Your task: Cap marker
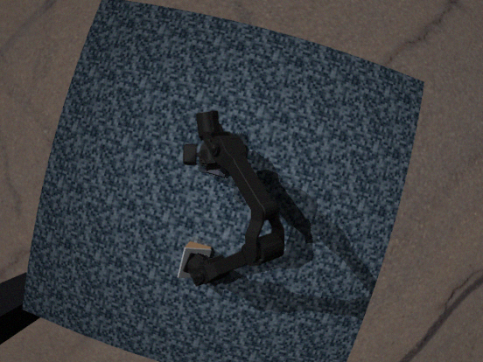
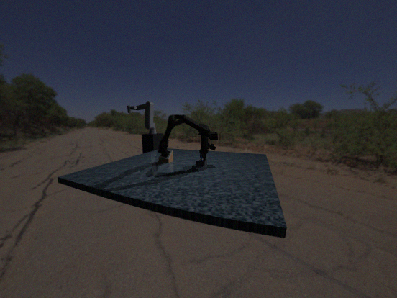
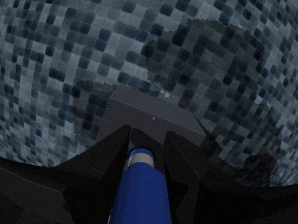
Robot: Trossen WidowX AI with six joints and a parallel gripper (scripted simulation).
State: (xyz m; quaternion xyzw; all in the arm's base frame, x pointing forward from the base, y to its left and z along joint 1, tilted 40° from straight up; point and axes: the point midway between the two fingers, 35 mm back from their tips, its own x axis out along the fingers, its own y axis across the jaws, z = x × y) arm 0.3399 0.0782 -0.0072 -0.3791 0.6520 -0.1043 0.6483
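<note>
The blue cap lies 20 mm behind my gripper tip, 10 mm to the right of it and 50 mm above it. From my gripper tip the other things lie so: dark holder block: 20 mm behind, 10 mm to the right, 20 mm below.
</note>
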